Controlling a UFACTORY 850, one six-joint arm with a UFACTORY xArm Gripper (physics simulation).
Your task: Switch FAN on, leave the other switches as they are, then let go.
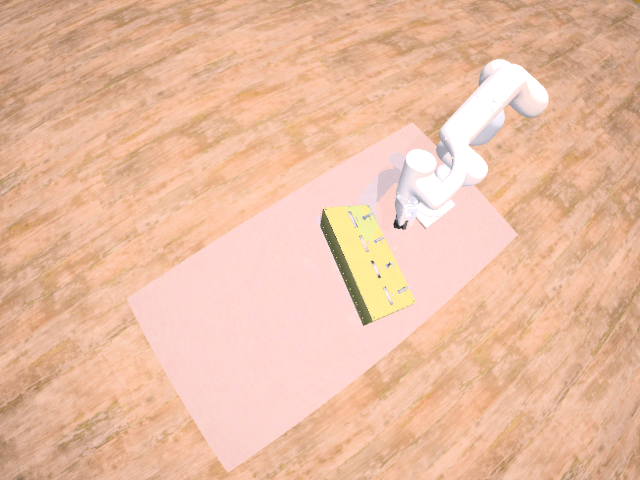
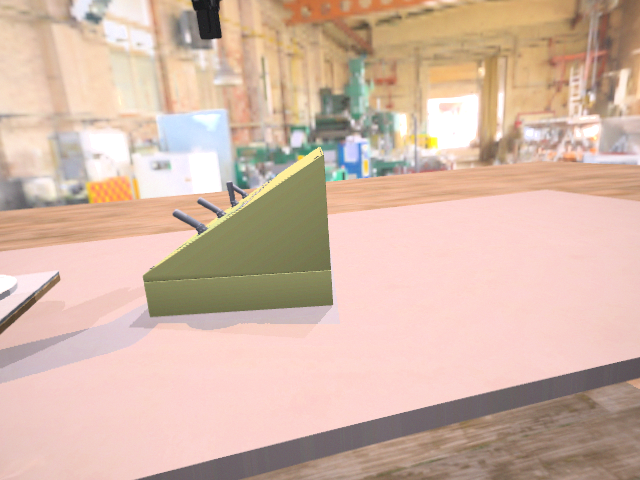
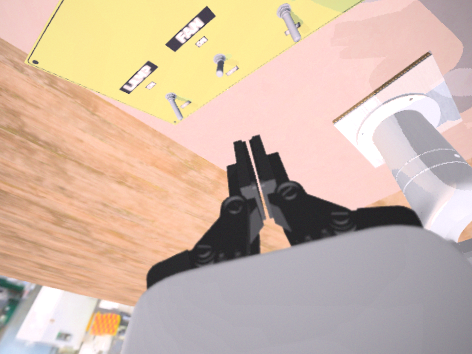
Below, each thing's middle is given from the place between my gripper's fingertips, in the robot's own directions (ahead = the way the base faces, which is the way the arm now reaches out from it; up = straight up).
Right now my hand is 30 cm above the yellow sloped switch box point(image 1: 374, 288), 6 cm short of it and 1 cm to the left of it.
